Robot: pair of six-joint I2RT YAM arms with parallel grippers.
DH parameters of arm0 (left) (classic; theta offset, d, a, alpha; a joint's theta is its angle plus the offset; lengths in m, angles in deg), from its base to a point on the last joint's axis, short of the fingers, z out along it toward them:
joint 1: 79.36 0.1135 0.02 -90
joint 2: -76.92 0 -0.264 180
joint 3: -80.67 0 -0.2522 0
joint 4: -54.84 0 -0.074 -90
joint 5: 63.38 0 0 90
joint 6: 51.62 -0.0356 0 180
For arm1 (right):
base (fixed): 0 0 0 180
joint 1: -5.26 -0.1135 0.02 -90
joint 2: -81.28 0 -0.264 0
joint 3: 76.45 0 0.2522 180
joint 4: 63.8 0 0.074 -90
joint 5: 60.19 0 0 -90
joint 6: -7.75 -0.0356 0 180
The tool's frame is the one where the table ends.
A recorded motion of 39 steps. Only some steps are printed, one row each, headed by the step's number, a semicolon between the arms.
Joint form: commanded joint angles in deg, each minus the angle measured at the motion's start. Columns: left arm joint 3, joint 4, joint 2, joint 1, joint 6, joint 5; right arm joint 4, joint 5, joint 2, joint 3, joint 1, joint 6.
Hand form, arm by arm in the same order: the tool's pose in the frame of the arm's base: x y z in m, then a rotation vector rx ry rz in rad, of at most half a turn. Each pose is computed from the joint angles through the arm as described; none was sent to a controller.
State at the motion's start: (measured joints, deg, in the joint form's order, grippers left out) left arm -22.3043 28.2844 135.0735 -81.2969 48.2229 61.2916; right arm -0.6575 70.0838 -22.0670 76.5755 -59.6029 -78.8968
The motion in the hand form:
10: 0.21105 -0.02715 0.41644 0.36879 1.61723 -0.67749; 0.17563 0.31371 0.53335 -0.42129 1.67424 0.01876
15: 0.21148 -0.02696 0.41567 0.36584 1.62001 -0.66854; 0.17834 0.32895 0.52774 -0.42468 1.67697 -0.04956
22: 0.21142 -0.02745 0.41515 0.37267 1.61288 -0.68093; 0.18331 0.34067 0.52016 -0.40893 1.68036 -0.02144
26: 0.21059 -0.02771 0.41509 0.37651 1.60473 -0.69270; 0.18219 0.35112 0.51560 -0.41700 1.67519 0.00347
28: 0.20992 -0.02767 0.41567 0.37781 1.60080 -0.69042; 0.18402 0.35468 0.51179 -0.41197 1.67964 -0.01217
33: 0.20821 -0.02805 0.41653 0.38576 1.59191 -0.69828; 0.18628 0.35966 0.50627 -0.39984 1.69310 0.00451
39: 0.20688 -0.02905 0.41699 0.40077 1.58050 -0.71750; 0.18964 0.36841 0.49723 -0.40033 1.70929 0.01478
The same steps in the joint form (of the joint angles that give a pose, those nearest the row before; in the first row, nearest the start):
10: -0.07 2.66 -1.90 0.31 0.70 1.80; -0.02 9.12 -4.26 3.93 -0.21 -0.50
15: -0.16 2.57 -1.87 0.31 0.41 1.36; 2.73 12.35 -9.22 10.32 -1.01 0.68
22: -0.51 3.31 -1.94 0.26 0.77 2.01; 0.70 11.82 -10.70 9.98 -1.02 -0.69
26: -0.86 4.00 -2.16 0.26 1.26 2.58; -0.74 11.34 -11.91 10.19 -1.76 -0.92
28: -0.86 4.10 -2.30 0.26 1.20 2.54; -0.78 12.09 -12.55 10.24 -1.76 -1.07
33: -1.00 4.44 -2.62 0.22 1.39 3.07; -0.79 11.78 -13.25 10.07 -1.73 -2.87
39: -1.27 5.15 -2.86 0.08 1.80 4.17; -0.70 11.32 -14.67 10.24 -1.76 -4.38

